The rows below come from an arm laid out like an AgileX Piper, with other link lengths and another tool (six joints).
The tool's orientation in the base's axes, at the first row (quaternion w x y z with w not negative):
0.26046, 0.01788, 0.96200, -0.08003
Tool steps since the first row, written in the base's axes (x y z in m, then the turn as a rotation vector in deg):
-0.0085, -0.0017, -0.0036, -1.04, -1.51, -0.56
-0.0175, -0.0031, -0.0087, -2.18, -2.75, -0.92
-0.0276, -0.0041, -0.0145, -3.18, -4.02, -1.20
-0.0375, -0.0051, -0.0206, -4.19, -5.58, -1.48
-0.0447, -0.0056, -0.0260, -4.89, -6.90, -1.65
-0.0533, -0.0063, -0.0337, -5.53, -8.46, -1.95
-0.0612, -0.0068, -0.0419, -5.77, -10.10, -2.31
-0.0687, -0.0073, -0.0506, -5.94, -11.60, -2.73
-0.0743, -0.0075, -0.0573, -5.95, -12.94, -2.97
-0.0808, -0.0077, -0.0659, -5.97, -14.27, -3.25
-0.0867, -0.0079, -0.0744, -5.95, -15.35, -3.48
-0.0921, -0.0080, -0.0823, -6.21, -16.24, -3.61
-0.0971, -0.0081, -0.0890, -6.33, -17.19, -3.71
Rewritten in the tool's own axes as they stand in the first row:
0.0092, -0.0018, -0.0009, 1.19, -1.49, 0.21
0.0195, -0.0031, -0.0008, 2.37, -2.75, 0.15
0.0312, -0.0040, -0.0007, 3.38, -4.03, 0.09
0.0428, -0.0049, -0.0003, 4.41, -5.61, 0.08
0.0518, -0.0052, 0.0008, 5.11, -6.94, 0.10
0.0631, -0.0054, 0.0032, 5.82, -8.48, 0.29
0.0740, -0.0053, 0.0063, 6.22, -10.07, 0.74
0.0849, -0.0051, 0.0100, 6.59, -11.50, 1.26
0.0931, -0.0048, 0.0130, 6.73, -12.79, 1.68
0.1031, -0.0042, 0.0171, 6.90, -14.06, 2.12
0.1124, -0.0036, 0.0214, 7.00, -15.09, 2.51
0.1211, -0.0030, 0.0255, 7.30, -15.97, 2.63
0.1288, -0.0025, 0.0287, 7.46, -16.90, 2.81

